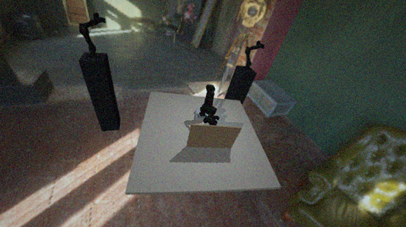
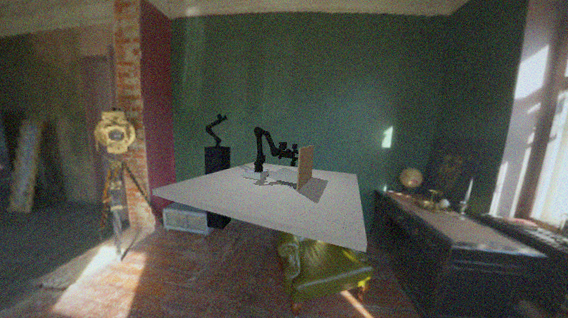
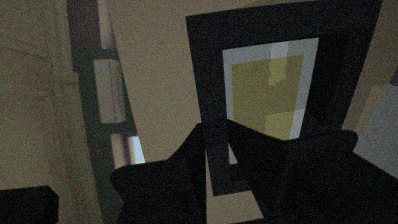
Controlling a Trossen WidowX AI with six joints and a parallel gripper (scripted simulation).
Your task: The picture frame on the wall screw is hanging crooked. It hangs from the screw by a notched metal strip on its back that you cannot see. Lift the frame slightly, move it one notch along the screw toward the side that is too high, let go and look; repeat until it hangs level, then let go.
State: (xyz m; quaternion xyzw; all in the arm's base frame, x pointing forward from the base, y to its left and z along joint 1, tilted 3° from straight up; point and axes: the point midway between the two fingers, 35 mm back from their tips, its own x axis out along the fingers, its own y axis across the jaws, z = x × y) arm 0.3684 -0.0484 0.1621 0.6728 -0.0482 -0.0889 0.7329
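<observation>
Right now the picture frame is 1 cm to the right of my gripper tip and 5 cm below it. Also, from my gripper tip: tan wall panel (2 cm ahead, 7 cm below).
</observation>
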